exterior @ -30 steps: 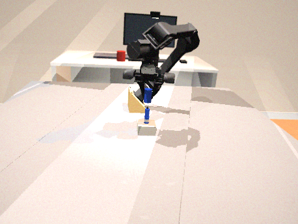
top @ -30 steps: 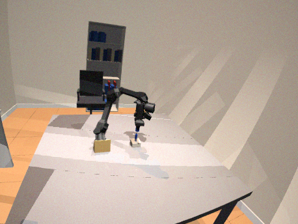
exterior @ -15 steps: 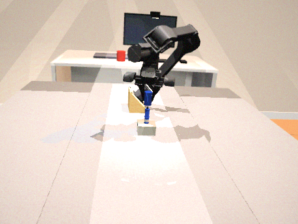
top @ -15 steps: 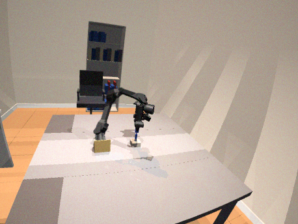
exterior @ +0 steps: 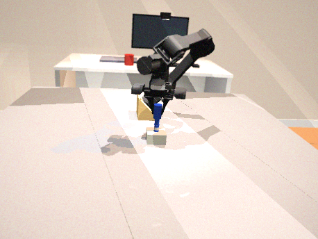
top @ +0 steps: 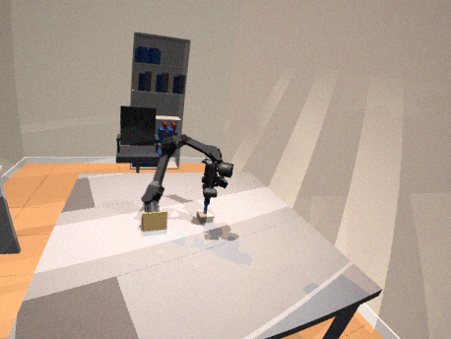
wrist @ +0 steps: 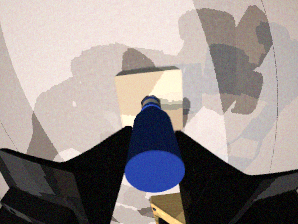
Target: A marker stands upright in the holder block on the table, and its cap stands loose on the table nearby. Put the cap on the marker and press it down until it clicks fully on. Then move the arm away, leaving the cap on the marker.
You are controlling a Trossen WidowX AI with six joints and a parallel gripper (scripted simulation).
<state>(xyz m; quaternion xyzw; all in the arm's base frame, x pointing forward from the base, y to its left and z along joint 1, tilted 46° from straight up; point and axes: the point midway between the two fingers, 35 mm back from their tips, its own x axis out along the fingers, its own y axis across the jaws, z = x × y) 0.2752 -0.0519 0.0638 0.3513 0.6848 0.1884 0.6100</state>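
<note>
The blue marker lies 20 mm below my gripper tip. From my gripper tip the other things lie so: pale holder block (90 mm below); then blue cap (10 mm above).
</note>
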